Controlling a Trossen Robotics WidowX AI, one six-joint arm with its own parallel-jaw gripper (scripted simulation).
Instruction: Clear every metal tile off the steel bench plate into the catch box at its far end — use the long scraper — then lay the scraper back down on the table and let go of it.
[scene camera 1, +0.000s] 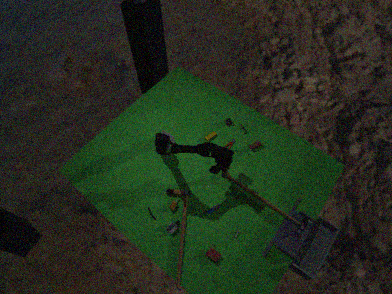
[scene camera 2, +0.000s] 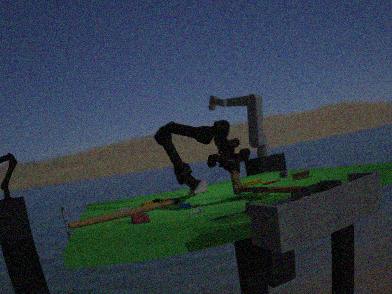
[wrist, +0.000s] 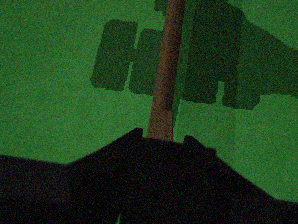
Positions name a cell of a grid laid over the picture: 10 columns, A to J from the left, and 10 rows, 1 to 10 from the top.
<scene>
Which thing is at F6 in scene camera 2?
My gripper.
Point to a long wooden scraper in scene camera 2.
H7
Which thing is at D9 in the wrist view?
My gripper.
</scene>
